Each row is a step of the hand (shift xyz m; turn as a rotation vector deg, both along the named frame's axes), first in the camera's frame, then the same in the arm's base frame.
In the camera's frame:
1: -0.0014 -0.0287 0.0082 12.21 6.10 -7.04
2: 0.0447 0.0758 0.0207 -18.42 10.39 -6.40
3: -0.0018 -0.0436 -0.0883 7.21 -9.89 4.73
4: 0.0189 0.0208 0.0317 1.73 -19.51 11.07
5: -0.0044 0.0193 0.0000 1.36 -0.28 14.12
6: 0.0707 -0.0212 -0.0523 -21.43 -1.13 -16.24
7: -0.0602 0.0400 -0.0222 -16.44 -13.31 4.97
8: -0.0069 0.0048 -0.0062 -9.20 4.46 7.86
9: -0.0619 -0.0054 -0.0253 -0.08 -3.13 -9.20
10: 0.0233 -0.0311 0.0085 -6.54 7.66 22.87
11: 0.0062 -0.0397 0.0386 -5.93 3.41 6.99
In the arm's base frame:
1: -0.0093 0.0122 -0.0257 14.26 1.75 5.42
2: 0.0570 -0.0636 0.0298 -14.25 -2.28 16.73
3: 0.0026 0.0955 0.0239 3.88 2.95 -12.18
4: 0.0178 -0.0372 -0.0099 -4.62 4.17 -21.62
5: 0.0002 -0.0126 0.0153 -1.05 -10.57 -9.41
6: 0.0715 0.0554 -0.0026 -18.19 12.59 15.32
7: -0.0450 -0.0104 0.0599 -19.64 4.37 -8.20
8: -0.0045 0.0015 0.0093 -9.08 -9.11 0.92
9: -0.0565 0.0212 0.0292 0.70 9.04 3.49
10: 0.0138 0.0142 -0.0345 -8.23 -22.57 -6.87
11: -0.0094 -0.0037 -0.0548 -6.04 -7.69 -0.22

